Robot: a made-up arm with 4 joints. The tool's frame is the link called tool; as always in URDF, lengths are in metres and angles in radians. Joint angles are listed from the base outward. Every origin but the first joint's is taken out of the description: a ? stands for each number. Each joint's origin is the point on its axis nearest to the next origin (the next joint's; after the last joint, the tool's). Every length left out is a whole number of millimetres.
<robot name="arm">
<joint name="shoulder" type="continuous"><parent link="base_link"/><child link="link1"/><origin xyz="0 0 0.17"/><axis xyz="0 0 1"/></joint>
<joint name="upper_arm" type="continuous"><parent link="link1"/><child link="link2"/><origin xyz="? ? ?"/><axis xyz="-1 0 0"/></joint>
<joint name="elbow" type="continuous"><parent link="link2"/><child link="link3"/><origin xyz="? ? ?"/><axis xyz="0 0 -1"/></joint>
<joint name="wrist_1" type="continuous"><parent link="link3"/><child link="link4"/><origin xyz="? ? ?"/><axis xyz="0 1 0"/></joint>
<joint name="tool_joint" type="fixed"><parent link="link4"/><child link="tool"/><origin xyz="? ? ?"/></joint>
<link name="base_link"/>
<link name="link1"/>
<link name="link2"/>
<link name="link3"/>
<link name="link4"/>
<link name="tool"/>
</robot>
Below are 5 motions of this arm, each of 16 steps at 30 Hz.
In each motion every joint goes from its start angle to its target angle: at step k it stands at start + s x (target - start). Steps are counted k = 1, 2, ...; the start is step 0. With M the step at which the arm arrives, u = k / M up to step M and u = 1 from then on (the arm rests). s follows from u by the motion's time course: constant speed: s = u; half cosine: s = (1 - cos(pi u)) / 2; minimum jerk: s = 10 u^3 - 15 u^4 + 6 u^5.
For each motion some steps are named. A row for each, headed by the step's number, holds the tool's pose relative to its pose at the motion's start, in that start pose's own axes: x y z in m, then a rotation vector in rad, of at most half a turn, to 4 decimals.
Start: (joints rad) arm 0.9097 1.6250 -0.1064 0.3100
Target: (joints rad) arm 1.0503 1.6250 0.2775 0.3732
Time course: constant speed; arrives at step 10
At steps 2, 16:
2: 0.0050 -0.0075 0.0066 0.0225 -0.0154 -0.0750
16: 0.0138 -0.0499 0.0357 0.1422 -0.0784 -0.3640

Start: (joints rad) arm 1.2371 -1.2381 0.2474 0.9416
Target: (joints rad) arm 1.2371 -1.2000 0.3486 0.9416
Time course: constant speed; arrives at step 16
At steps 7, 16:
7: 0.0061 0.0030 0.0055 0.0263 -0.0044 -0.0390
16: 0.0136 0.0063 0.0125 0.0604 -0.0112 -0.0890

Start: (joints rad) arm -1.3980 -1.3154 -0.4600 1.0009
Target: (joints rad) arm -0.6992 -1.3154 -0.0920 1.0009
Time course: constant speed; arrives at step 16
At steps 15, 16:
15: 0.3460 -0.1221 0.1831 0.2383 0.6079 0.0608
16: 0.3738 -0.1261 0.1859 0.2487 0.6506 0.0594

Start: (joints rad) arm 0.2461 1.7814 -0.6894 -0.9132
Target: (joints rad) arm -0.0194 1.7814 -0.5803 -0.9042
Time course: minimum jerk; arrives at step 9
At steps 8, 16:
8: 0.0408 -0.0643 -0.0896 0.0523 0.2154 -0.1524
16: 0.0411 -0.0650 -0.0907 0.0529 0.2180 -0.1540

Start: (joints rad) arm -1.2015 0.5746 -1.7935 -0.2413
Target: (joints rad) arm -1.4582 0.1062 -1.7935 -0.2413
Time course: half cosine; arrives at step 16
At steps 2, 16:
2: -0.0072 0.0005 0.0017 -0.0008 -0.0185 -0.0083
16: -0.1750 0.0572 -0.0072 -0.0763 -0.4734 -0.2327

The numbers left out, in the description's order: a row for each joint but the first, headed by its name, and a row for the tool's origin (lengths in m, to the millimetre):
upper_arm: 0.089 -0.1 0
elbow: 0 -0.092 0.474
wrist_1: 0.08 0.226 0
tool: 0.021 0 0.001

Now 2 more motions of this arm.
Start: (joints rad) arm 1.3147 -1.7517 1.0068 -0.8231
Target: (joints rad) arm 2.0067 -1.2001 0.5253 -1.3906
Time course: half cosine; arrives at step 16
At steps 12, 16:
12: -0.3115 0.3304 -0.1360 0.0071 -0.3673 0.8676
16: -0.3853 0.3549 -0.1654 0.0706 -0.3804 1.0197

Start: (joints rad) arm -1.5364 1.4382 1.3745 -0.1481
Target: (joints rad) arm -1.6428 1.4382 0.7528 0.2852
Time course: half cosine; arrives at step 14
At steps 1, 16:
1: -0.0017 0.0012 -0.0003 -0.0002 0.0057 0.0077
16: -0.1438 0.0516 -0.0235 -0.1363 0.4715 0.6049

